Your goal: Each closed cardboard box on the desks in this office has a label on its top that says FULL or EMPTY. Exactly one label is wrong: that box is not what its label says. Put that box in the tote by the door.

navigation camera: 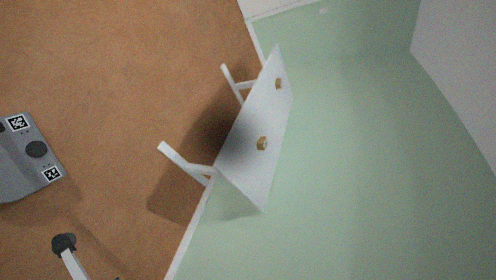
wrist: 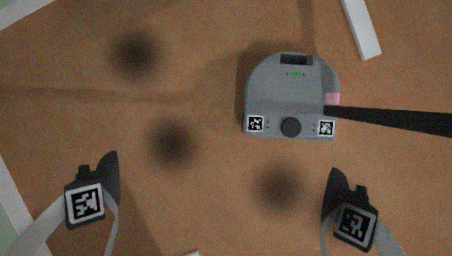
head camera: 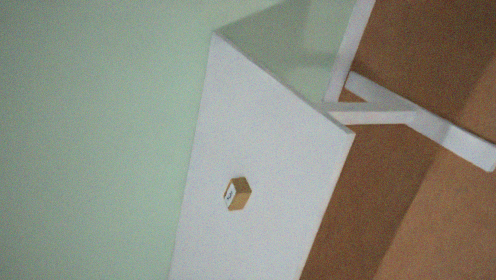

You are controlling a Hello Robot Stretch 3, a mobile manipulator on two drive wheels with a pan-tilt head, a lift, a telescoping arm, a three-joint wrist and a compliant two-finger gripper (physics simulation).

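Frame: origin at the robot's base, x back, y up, z left, level; millimetres.
Seen in the pictures: gripper, fingertip midpoint: (navigation camera: 87, 262); robot's base at its link origin: (navigation camera: 37, 147).
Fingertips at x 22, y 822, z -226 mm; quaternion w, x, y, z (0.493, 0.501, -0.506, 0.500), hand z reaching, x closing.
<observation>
Offsets run from my fingertips to a thing's top centre. "spot": to the spot under its first point. Level surfaces: height alone.
A small cardboard box @[dx -1044, dy -51, dz -233 mm] (head camera: 238, 194) (navigation camera: 262, 143) sits on the white desk @[dy -102 mm] (head camera: 260, 150) (navigation camera: 245, 135) by the green wall. The white label on its top is too blurred to read. A second cardboard box @[dx -1636, dy -51, dz +121 mm] (navigation camera: 278, 83) sits nearer the far end of the same desk in the navigation view; its label cannot be read. My gripper (wrist: 222, 179) is open and empty above the brown floor, with its two fingers wide apart; one fingertip also shows at the lower left of the navigation view. The tote and the door's surroundings cannot be made out.
My grey base (navigation camera: 30, 155) (wrist: 292, 100) stands on the floor. White desk legs @[spot: dx -763, dy -797, dz -259 mm] (head camera: 445, 130) (navigation camera: 175, 157) reach out over the floor. Another white leg (wrist: 362, 30) shows at the upper right of the wrist view. A white skirting board (navigation camera: 189, 235) runs along the green wall.
</observation>
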